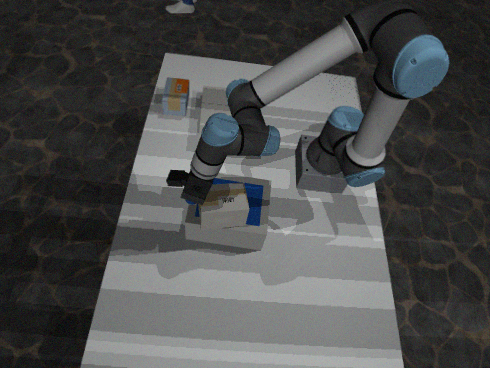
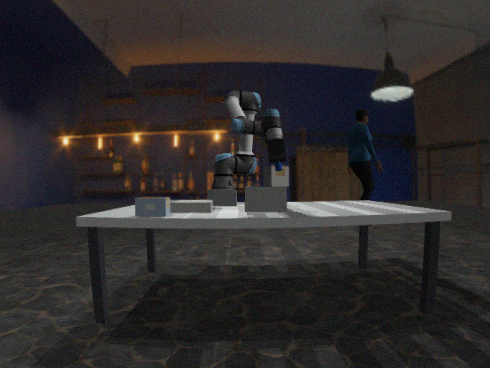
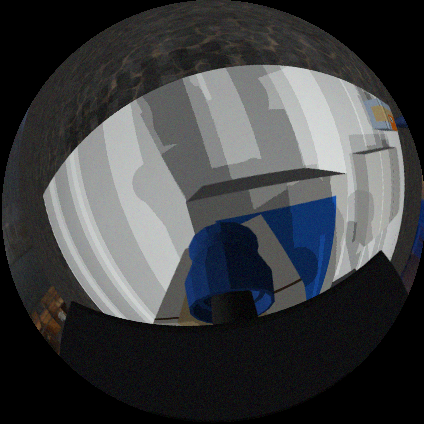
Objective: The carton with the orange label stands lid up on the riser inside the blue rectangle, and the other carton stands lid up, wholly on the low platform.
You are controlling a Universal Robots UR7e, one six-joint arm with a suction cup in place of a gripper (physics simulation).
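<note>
A plain grey-brown carton stands on the grey riser, over the blue rectangle and turned a little askew to it. My suction cup sits on the carton's top near its left end and grips it. The carton with the orange label stands on the table at the far left corner, beside the low platform.
The robot's base block stands right of the riser. The arm reaches across the table's far half. A person stands behind the table at the right.
</note>
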